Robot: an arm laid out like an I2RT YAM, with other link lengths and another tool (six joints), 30 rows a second.
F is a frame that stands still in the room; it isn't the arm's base.
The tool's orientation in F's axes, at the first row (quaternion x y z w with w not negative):
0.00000, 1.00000, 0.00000, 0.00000
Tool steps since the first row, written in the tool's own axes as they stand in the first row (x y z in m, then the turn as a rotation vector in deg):
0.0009, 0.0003, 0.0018, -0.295, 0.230, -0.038
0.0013, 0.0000, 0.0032, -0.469, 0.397, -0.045
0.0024, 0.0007, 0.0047, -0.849, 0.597, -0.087
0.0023, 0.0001, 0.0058, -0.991, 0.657, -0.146
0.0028, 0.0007, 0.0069, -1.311, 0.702, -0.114
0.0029, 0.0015, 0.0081, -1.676, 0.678, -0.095
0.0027, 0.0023, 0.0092, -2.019, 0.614, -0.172
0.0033, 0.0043, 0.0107, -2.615, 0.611, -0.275
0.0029, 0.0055, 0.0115, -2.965, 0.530, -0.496
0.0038, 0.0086, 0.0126, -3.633, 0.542, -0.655
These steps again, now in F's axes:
-0.0009, 0.0003, -0.0018, 0.295, 0.230, 0.038
-0.0013, 0.0000, -0.0032, 0.469, 0.397, 0.045
-0.0024, 0.0007, -0.0047, 0.849, 0.597, 0.087
-0.0023, 0.0001, -0.0058, 0.991, 0.657, 0.146
-0.0028, 0.0007, -0.0069, 1.311, 0.702, 0.114
-0.0029, 0.0015, -0.0081, 1.676, 0.678, 0.095
-0.0027, 0.0023, -0.0092, 2.019, 0.614, 0.172
-0.0033, 0.0043, -0.0107, 2.615, 0.611, 0.275
-0.0029, 0.0055, -0.0115, 2.965, 0.530, 0.496
-0.0038, 0.0086, -0.0126, 3.633, 0.542, 0.655

